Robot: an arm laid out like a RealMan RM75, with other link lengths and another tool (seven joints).
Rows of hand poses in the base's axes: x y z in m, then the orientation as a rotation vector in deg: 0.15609 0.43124 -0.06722 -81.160 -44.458 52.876; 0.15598 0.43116 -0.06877 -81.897 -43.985 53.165; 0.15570 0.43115 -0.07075 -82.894 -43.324 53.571; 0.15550 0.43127 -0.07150 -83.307 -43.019 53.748; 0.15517 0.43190 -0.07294 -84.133 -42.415 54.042; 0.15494 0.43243 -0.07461 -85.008 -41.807 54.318; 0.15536 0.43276 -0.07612 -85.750 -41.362 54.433; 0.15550 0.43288 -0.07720 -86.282 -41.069 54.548; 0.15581 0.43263 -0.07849 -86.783 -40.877 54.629; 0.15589 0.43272 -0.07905 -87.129 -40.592 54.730; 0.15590 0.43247 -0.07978 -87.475 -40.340 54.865; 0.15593 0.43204 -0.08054 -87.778 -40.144 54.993; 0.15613 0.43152 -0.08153 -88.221 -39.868 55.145; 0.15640 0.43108 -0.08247 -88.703 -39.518 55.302; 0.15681 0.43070 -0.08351 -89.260 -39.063 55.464; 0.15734 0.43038 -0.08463 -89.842 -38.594 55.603
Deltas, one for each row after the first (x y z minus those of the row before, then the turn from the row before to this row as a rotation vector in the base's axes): -0.00011 -0.00008 -0.00155 -0.813 0.040 -0.189; -0.00028 -0.00001 -0.00198 -1.112 0.070 -0.255; -0.00020 0.00012 -0.00075 -0.471 0.050 -0.118; -0.00033 0.00063 -0.00144 -0.914 0.068 -0.268; -0.00023 0.00053 -0.00167 -0.947 0.036 -0.282; 0.00042 0.00033 -0.00151 -0.736 -0.065 -0.265; 0.00014 0.00012 -0.00108 -0.538 -0.047 -0.151; 0.00031 -0.00025 -0.00129 -0.478 -0.104 -0.104; 0.00008 0.00009 -0.00056 -0.381 0.033 -0.142; 0.00001 -0.00025 -0.00073 -0.390 0.030 -0.099; 0.00003 -0.00043 -0.00076 -0.341 0.017 -0.064; 0.00020 -0.00052 -0.00099 -0.481 0.002 -0.108; 0.00027 -0.00044 -0.00094 -0.530 0.025 -0.154; 0.00041 -0.00038 -0.00104 -0.614 0.046 -0.220; 0.00053 -0.00032 -0.00112 -0.628 0.029 -0.242
